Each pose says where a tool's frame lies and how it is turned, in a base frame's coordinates. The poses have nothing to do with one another.
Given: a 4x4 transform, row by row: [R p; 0 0 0 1], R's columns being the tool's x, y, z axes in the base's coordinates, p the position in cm. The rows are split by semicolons.
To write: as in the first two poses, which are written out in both.
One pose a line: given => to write
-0.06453 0.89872 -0.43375 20.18; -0.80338 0.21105 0.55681 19.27; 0.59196 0.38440 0.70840 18.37; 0 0 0 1 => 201.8 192.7 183.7 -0.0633 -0.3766 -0.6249 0.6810
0.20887 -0.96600 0.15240 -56.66; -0.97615 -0.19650 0.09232 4.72; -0.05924 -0.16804 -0.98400 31.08; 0 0 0 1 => -566.6 47.2 310.8 -0.7729 0.6282 -0.0301 0.0842
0.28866 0.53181 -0.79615 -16.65; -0.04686 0.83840 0.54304 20.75; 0.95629 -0.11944 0.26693 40.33; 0 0 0 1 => -166.5 207.5 403.3 -0.2141 -0.5663 -0.1870 0.7736
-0.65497 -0.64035 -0.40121 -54.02; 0.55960 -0.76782 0.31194 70.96; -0.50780 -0.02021 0.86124 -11.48; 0 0 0 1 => -540.2 709.6 -114.8 -0.2508 0.0805 0.9061 0.3311
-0.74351 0.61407 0.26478 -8.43; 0.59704 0.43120 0.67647 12.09; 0.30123 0.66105 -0.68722 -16.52; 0 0 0 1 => -84.3 120.9 -165.2 -0.3580 -0.8459 -0.3953 0.0108
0.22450 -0.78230 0.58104 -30.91; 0.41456 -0.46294 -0.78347 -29.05; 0.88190 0.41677 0.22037 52.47; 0 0 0 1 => -309.1 -290.5 524.7 0.6056 -0.1518 0.6039 0.4955
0.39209 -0.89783 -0.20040 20.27; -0.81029 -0.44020 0.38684 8.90; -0.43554 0.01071 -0.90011 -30.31; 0 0 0 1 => 202.7 89.0 -303.1 -0.8265 0.5167 0.1924 0.1138
